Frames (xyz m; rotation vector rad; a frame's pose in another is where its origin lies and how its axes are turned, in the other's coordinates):
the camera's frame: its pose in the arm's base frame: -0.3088 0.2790 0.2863 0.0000 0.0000 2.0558
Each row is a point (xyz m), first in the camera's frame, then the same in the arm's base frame.
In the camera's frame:
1: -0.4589 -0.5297 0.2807
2: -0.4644 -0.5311 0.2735
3: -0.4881 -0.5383 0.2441
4: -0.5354 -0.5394 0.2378
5: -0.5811 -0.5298 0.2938
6: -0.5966 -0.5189 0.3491
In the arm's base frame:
1: 0.3738 0.1200 0.5670
2: 0.3776 0.1158 0.5598
3: 0.3950 0.0982 0.5304
4: 0.4180 0.0568 0.5241
5: 0.4308 0.0119 0.5801
6: 0.4284 -0.0069 0.6354

